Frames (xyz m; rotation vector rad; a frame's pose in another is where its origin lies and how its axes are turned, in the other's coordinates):
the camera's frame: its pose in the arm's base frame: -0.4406 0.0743 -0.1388 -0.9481 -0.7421 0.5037
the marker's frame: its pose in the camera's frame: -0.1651 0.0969 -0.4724 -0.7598 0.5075 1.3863
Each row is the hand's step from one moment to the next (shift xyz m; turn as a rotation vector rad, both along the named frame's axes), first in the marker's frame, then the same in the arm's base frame.
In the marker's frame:
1: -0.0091 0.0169 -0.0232 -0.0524 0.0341 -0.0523
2: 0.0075 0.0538 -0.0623 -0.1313 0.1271 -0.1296
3: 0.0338 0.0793 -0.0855 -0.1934 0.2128 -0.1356
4: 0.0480 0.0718 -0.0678 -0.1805 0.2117 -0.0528
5: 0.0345 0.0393 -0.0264 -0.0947 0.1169 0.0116
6: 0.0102 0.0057 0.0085 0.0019 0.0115 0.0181
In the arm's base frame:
1: 0.0006 -0.0283 0.0101 -0.0153 -0.0623 0.0503
2: 0.0163 -0.0810 -0.0020 -0.0604 -0.1867 0.1081
3: 0.0334 -0.1142 -0.0240 -0.1367 -0.2582 0.1253
4: 0.0344 -0.0964 -0.0398 -0.1806 -0.2027 0.0804
5: 0.0170 -0.0454 -0.0329 -0.1224 -0.0851 0.0232
6: -0.0022 0.0017 -0.0142 -0.0161 0.0032 -0.0139

